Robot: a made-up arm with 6 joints. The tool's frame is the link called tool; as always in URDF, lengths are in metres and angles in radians. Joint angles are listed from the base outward.
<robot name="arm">
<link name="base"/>
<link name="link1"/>
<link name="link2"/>
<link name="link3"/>
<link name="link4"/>
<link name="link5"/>
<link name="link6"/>
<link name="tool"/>
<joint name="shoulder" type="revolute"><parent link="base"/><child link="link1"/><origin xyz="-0.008 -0.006 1.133" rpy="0 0 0"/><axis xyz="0 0 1"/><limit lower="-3.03" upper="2.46"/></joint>
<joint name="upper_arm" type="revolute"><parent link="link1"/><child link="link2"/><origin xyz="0.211 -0.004 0.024" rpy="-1.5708 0 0"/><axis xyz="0 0 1"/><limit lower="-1.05" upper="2.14"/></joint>
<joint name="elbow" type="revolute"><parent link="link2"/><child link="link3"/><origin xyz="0.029 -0.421 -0.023" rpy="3.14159 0 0"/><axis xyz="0 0 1"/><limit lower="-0.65" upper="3.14"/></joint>
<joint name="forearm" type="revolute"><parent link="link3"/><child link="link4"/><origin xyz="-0.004 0.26 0.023" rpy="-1.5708 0 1.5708"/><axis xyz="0 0 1"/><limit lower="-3.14" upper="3.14"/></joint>
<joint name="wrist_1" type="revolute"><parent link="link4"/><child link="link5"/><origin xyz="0.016 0.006 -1.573" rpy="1.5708 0 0"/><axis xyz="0 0 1"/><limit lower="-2.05" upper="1.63"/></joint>
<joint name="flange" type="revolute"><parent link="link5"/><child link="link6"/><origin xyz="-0.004 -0.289 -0.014" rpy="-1.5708 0 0"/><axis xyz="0 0 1"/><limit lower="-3.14" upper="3.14"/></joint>
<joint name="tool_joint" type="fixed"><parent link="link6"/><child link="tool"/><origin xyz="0.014 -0.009 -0.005" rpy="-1.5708 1.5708 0"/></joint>
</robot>
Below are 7 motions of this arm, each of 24 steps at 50 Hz.
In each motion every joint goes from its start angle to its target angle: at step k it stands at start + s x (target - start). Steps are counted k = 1, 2, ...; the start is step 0. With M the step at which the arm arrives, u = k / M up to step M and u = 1 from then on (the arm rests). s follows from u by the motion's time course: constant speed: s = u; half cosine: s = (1 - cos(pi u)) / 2; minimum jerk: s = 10 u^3 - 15 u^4 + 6 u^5.
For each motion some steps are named. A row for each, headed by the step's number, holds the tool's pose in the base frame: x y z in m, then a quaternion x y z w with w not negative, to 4 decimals.
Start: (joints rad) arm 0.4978 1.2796 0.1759 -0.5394 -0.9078 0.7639
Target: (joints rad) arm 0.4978 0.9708 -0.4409 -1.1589 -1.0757 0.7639
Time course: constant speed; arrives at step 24
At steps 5, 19, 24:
5: 1.1738 0.7515 -0.2935 -0.3789 0.2716 0.8375 0.2851
19: 0.9059 0.6731 -0.3029 -0.1955 0.3496 0.8340 0.3795
24: 0.8140 0.6414 -0.2975 -0.1316 0.3744 0.8198 0.4128

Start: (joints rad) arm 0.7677 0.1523 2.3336 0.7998 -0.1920 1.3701
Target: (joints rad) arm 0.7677 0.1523 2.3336 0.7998 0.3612 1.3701
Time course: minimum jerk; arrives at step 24
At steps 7, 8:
7: -0.6709 -0.6924 2.9618 -0.5498 0.0727 -0.8068 0.2038
8: -0.6796 -0.6915 2.9585 -0.5374 0.0741 -0.8159 0.2000

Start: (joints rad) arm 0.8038 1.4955 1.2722 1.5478 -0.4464 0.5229
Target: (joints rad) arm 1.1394 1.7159 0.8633 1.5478 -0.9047 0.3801
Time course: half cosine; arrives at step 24
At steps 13, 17, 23, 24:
13: 1.4096 1.7772 0.3213 0.8804 0.1742 -0.1625 0.4101
17: 1.2094 1.7369 0.0768 0.8504 0.1581 -0.1897 0.4646
23: 1.0492 1.6699 -0.0976 0.8235 0.1428 -0.2012 0.5109
24: 1.0456 1.6681 -0.1012 0.8228 0.1425 -0.2013 0.5120

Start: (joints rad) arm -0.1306 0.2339 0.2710 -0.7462 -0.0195 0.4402
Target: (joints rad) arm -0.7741 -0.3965 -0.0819 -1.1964 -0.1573 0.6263
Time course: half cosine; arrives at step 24
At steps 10, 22, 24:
10: 1.8842 -0.7857 2.1150 -0.5525 0.0465 -0.1560 0.8174
22: 1.2520 -1.2479 2.3856 -0.5050 0.0474 -0.3192 0.8005
24: 1.2328 -1.2554 2.3921 -0.5041 0.0470 -0.3236 0.7993

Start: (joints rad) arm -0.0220 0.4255 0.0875 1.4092 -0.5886 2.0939
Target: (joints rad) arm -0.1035 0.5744 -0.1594 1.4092 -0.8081 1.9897
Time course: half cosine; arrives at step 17
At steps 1, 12, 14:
1: 2.1725 -0.2480 1.1100 0.4918 0.0050 -0.3605 0.7926
12: 1.9477 -0.4085 0.5710 0.4257 0.0552 -0.5249 0.7350
14: 1.8974 -0.4292 0.4956 0.4124 0.0620 -0.5483 0.7249

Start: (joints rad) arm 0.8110 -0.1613 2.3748 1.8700 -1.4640 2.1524
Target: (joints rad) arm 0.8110 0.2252 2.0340 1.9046 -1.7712 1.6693
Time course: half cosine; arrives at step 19
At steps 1, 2, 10, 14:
1: -0.6745 -1.1799 2.2407 -0.8487 0.4929 -0.0050 0.1916
2: -0.6645 -1.1695 2.2616 -0.8495 0.4921 -0.0036 0.1901
10: -0.3525 -0.8403 2.7121 -0.8606 0.4837 0.0403 0.1544
14: -0.1322 -0.6039 2.8898 -0.8579 0.4908 0.0692 0.1355

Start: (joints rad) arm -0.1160 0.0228 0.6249 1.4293 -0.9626 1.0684
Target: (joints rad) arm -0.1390 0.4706 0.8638 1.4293 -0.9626 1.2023
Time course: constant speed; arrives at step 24
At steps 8, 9, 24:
8: 1.6600 -0.4785 2.6259 0.7971 -0.5207 -0.0744 0.2966
9: 1.6762 -0.4822 2.6116 0.7958 -0.5196 -0.0797 0.3006
24: 1.8995 -0.5389 2.3718 0.7735 -0.4978 -0.1586 0.3589

